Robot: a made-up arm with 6 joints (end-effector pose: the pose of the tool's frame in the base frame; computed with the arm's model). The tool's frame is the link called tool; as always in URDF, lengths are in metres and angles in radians.
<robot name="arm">
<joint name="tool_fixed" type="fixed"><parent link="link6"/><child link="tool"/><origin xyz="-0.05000 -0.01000 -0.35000" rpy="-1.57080 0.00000 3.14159"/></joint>
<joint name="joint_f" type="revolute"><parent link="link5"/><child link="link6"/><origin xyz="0.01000 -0.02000 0.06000"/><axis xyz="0.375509 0.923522 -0.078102"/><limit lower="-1.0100" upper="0.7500" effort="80" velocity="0.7"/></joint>
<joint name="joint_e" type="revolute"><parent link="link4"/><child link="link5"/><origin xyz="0.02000 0.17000 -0.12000"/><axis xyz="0 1 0"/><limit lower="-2.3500" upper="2.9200" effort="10" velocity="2.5"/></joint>
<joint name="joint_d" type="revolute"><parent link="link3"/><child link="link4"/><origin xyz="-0.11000 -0.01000 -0.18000"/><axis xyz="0.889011 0.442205 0.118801"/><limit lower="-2.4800" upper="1.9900" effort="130" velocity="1.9"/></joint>
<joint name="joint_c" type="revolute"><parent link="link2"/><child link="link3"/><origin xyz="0.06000 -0.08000 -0.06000"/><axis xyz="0.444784 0.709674 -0.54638"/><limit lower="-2.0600" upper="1.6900" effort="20" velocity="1.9"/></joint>
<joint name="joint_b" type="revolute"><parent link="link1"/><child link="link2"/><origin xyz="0.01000 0.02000 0.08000"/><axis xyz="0 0 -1"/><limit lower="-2.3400" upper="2.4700" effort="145" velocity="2.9"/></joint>
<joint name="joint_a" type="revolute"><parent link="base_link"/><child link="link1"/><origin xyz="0.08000 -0.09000 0.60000"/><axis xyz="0.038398 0.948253 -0.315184"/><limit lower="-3.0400" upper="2.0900" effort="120" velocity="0.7"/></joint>
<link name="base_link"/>
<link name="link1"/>
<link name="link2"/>
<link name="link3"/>
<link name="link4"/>
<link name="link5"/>
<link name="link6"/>
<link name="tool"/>
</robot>
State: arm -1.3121 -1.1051 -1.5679 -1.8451 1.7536 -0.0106
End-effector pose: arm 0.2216 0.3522 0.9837 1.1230 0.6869 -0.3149
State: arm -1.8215 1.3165 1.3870 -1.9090 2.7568 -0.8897
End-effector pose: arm -0.1299 0.2405 0.5190 1.0136 -1.8294 0.6856
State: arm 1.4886 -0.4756 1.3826 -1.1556 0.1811 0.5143
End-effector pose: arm -0.0670 0.1515 1.0173 1.3482 -0.0698 0.4713
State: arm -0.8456 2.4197 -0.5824 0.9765 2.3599 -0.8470
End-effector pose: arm 0.2179 0.2794 0.4164 0.1250 -3.0691 0.2052
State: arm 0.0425 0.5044 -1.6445 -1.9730 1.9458 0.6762
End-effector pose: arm 0.4410 -0.3908 0.4028 -1.8642 -1.3013 1.3950
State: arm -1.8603 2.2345 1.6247 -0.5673 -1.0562 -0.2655
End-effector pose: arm 0.3077 0.0692 0.8081 -1.3281 -1.9216 -0.3267
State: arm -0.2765 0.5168 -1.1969 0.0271 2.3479 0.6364
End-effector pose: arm 0.0965 -0.0417 0.4459 0.4938 -0.7420 0.8832
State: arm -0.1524 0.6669 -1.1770 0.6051 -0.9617 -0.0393
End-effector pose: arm 0.4565 -0.1975 0.2621 0.8627 1.1088 -1.3628
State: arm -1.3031 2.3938 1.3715 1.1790 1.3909 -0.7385
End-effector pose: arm -0.0943 -0.2689 0.9910 0.4347 1.2515 1.8962
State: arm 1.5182 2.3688 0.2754 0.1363 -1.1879 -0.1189
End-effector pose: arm -0.3522 -0.1010 0.6232 -0.5252 1.4904 1.9074
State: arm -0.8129 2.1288 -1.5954 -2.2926 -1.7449 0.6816
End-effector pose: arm -0.1122 -0.2363 0.8270 0.6122 2.3529 1.9868
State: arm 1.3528 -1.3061 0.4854 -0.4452 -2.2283 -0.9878
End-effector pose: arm 0.1202 -0.1105 0.6625 1.8369 1.3226 -0.8412
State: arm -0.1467 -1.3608 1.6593 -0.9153 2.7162 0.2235
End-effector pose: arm -0.1027 0.1326 0.6659 0.5978 0.8025 0.2611
